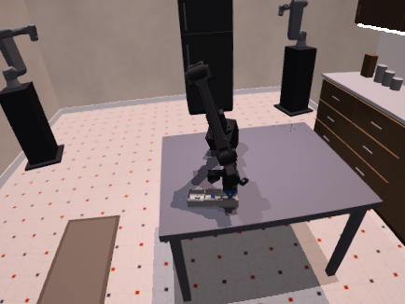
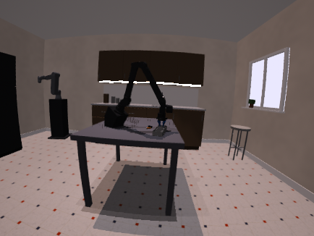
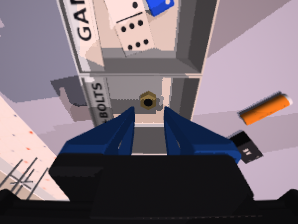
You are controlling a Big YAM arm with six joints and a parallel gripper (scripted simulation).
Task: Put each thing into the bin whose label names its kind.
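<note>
My hand is 30 mm above the small brass nut. Round my hand: white domino: 20 mm behind, 70 mm to the right, 20 mm below; orange cylinder: 120 mm behind, 70 mm to the left, 30 mm below; blue die: 40 mm behind, 80 mm to the right, 20 mm below.
</note>
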